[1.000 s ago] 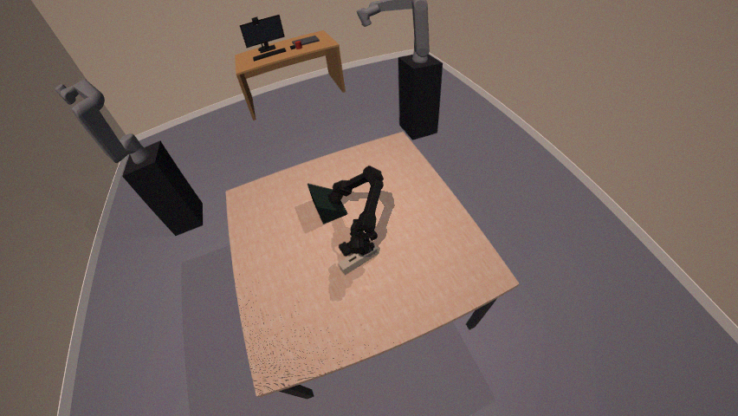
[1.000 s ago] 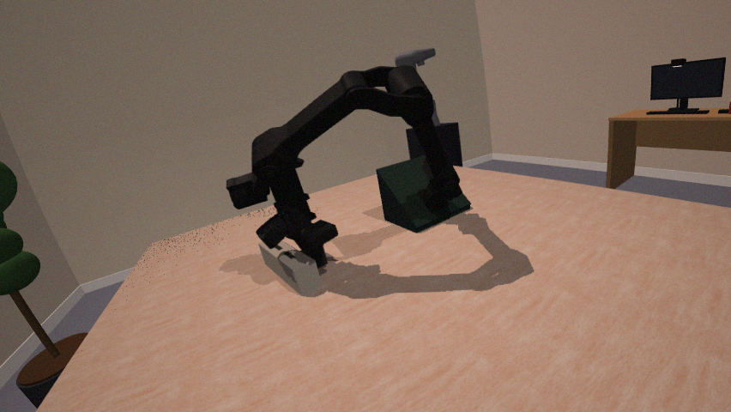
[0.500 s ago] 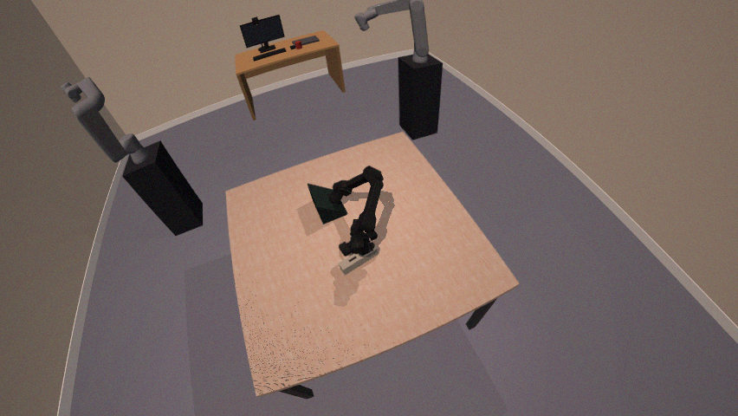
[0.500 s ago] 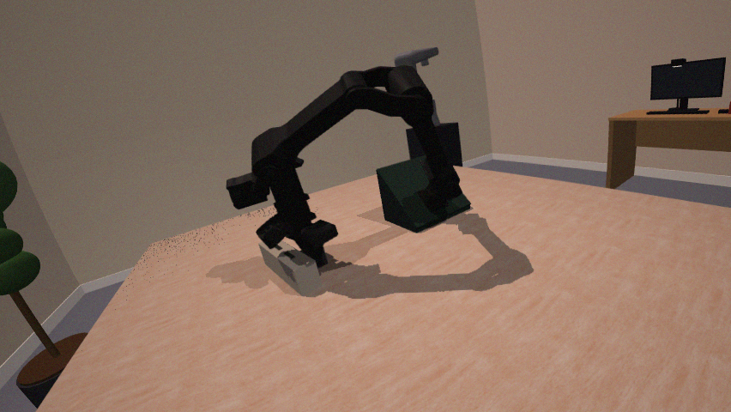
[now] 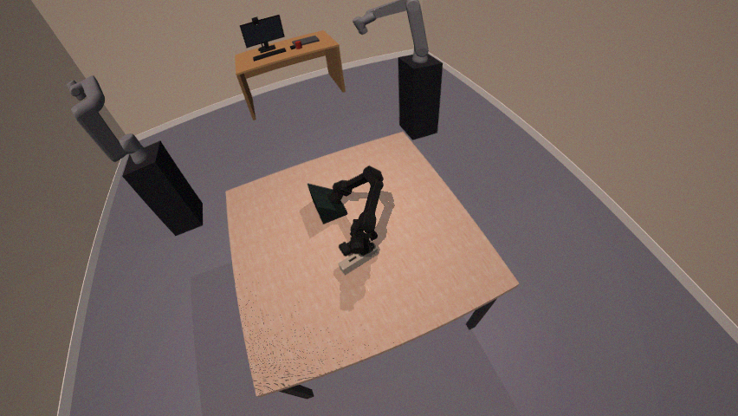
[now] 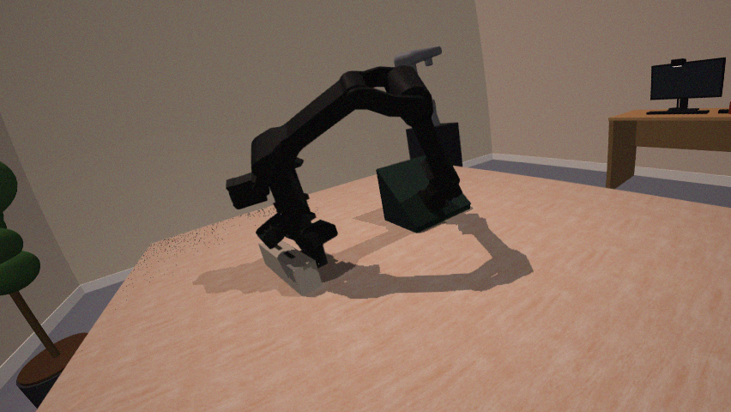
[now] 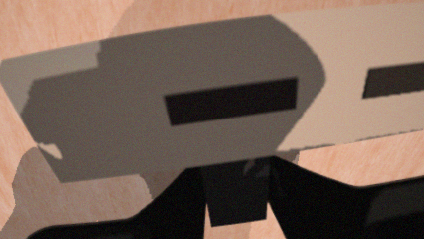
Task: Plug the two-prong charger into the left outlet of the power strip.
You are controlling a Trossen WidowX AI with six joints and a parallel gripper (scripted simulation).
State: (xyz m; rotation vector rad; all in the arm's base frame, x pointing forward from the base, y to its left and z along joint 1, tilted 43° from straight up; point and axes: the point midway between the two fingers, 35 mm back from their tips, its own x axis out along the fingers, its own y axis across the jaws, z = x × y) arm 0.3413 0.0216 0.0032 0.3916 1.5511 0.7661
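Now: gripper tip 20 mm short of the black two-prong charger and 10 mm below it.
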